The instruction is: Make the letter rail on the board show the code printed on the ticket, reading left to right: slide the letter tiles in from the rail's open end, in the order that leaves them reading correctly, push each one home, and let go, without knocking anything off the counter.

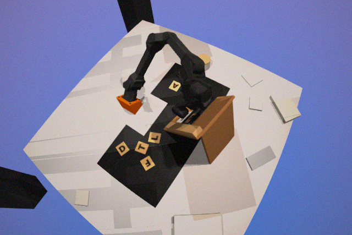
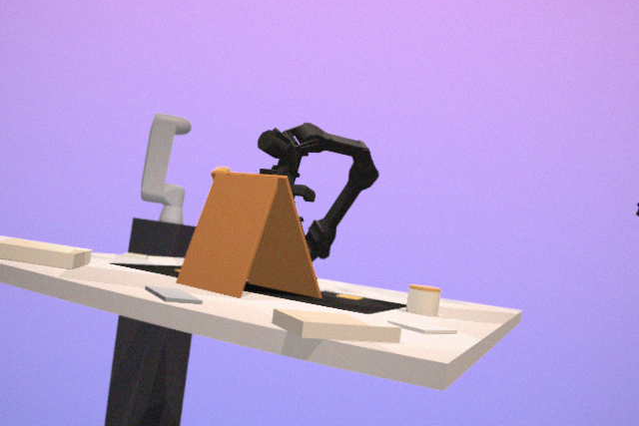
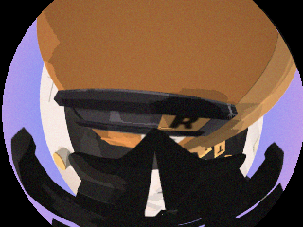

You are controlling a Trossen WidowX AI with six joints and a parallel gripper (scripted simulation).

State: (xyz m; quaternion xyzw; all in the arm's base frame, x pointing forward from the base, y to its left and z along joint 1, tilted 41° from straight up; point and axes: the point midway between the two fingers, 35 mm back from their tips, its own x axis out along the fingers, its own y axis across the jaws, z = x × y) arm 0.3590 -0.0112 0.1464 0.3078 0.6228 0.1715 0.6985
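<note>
My gripper tip is now 90 mm above the white ticket, 40 mm past it and 20 mm to the left of it. The rest, counted from my gripper tip: grey slab: 390 mm ahead, 170 mm below, 30 mm to the left.
</note>
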